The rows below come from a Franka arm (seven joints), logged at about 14 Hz.
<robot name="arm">
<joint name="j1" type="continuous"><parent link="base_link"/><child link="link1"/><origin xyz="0 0 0.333" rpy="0 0 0"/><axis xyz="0 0 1"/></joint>
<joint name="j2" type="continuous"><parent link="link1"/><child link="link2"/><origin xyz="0 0 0" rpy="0 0 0"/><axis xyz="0 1 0"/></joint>
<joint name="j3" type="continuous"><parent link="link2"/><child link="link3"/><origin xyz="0 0 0.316" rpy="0 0 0"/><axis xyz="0 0 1"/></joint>
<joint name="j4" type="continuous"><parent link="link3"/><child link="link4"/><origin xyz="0.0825 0 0" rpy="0 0 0"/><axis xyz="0 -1 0"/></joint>
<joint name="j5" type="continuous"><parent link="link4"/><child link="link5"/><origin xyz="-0.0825 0 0.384" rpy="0 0 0"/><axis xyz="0 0 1"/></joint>
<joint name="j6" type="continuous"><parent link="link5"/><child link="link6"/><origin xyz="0 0 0" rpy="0 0 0"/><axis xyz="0 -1 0"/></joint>
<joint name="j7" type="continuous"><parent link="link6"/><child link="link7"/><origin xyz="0.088 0 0" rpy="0 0 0"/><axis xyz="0 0 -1"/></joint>
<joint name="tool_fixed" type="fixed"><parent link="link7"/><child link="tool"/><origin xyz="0 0 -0.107" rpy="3.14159 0 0"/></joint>
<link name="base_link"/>
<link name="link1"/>
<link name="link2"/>
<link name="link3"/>
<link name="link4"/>
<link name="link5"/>
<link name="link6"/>
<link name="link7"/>
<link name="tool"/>
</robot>
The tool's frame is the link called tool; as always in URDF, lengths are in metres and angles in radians. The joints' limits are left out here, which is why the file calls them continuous.
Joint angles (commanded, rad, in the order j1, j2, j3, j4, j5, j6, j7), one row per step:
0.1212, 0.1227, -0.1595, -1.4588, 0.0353, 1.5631, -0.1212
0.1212, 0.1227, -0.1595, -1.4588, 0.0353, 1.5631, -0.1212
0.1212, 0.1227, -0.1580, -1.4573, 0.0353, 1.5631, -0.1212
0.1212, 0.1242, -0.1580, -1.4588, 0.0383, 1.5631, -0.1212
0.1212, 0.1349, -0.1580, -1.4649, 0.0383, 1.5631, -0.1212
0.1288, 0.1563, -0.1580, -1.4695, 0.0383, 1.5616, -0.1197
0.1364, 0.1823, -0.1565, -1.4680, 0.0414, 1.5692, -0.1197
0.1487, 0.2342, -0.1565, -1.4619, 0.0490, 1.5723, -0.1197
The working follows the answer.
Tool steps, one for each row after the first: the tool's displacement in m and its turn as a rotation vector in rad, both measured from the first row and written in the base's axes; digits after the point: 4 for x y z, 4 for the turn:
0.0000, 0.0000, 0.0000, 0.0000, 0.0000, 0.0000
0.0001, 0.0008, 0.0007, 0.0001, -0.0015, 0.0015
0.0004, 0.0012, -0.0009, 0.0030, 0.0014, 0.0015
0.0031, 0.0015, -0.0100, 0.0019, 0.0181, 0.0013
0.0082, 0.0067, -0.0250, -0.0006, 0.0455, 0.0073
0.0155, 0.0132, -0.0392, -0.0011, 0.0621, 0.0161
0.0275, 0.0233, -0.0676, -0.0011, 0.1042, 0.0278

Tool pose at each row, in the base's axes (x y z in m, rotation vector in rad; rounded; the steps above come from the unrounded poses):
0.5909, -0.0128, 0.6072, -3.1216, -0.1310, 0.0243
0.5909, -0.0128, 0.6072, -3.1216, -0.1310, 0.0243
0.5910, -0.0120, 0.6079, -3.1215, -0.1334, 0.0220
0.5914, -0.0116, 0.6063, -3.1185, -0.1332, 0.0263
0.5940, -0.0113, 0.5971, -3.1185, -0.1327, 0.0524
0.5992, -0.0061, 0.5822, -3.1186, -0.1417, 0.0954
0.6064, 0.0004, 0.5680, -3.1169, -0.1551, 0.1214
0.6185, 0.0105, 0.5396, -3.1110, -0.1726, 0.1870

